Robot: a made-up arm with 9 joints.
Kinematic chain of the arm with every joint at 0, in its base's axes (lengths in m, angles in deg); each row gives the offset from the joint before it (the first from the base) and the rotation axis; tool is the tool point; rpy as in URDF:
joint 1: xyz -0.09 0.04 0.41 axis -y
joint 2: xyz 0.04 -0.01 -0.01 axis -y
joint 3: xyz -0.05 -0.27 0 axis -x
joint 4: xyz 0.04 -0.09 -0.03 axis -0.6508 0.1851 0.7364
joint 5: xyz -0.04 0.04 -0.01 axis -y
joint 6: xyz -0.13 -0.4 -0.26 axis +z
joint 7: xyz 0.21 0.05 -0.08 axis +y
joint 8: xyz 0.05 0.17 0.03 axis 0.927 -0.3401 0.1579
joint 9: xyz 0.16 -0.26 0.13 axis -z
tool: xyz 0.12 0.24 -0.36 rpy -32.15 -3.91 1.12
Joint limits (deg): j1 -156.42..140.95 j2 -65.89..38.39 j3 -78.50..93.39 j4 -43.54..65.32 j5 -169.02..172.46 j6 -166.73..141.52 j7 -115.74..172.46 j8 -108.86..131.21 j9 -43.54..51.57
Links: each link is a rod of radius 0.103 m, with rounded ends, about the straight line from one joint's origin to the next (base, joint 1, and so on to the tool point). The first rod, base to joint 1, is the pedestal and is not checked.
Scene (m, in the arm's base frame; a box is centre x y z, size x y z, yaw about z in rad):
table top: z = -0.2
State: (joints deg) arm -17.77 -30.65 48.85 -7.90 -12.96 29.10 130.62 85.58 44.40
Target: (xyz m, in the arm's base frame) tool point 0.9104 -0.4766 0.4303
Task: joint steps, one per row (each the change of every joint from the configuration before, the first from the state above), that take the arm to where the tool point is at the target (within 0.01 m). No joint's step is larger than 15 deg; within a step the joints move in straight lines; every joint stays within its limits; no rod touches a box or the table.
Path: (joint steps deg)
1: -12.87 -11.75 9.03 14.38 -4.17 6.59 5.94 -4.15 2.39
2: -12.88 -11.74 9.04 14.38 -4.16 6.59 5.94 -4.15 2.39
3: -12.87 -11.75 9.03 14.38 -4.17 6.60 5.94 -4.16 2.39

